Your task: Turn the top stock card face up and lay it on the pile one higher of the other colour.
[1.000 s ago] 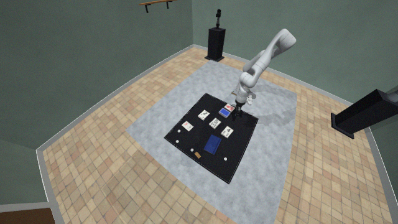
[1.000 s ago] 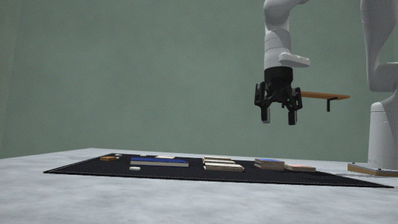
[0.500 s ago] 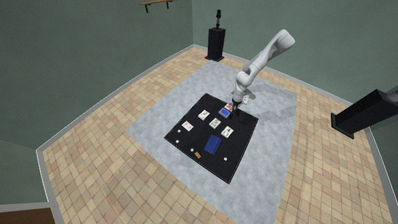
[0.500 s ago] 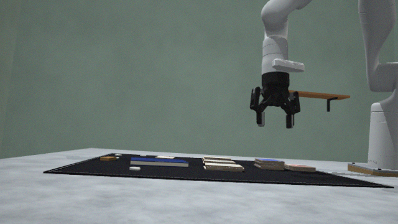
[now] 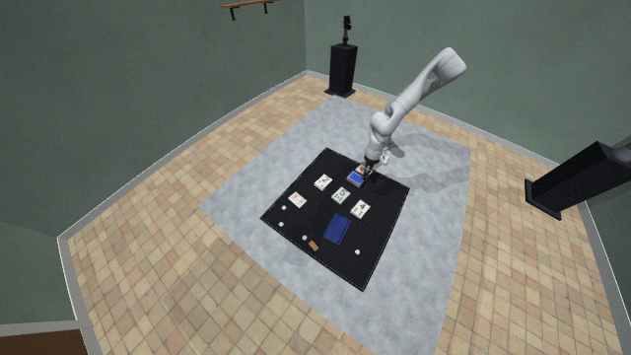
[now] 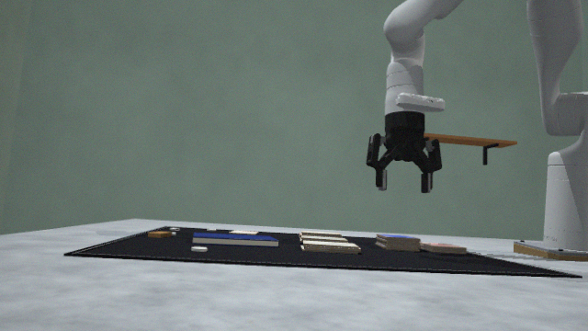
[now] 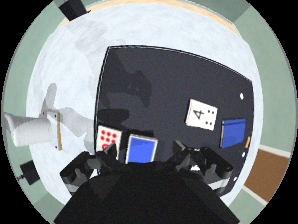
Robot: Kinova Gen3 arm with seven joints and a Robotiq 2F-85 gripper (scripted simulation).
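My hand is 50 mm to the left of the blue-backed card and 90 mm above it.
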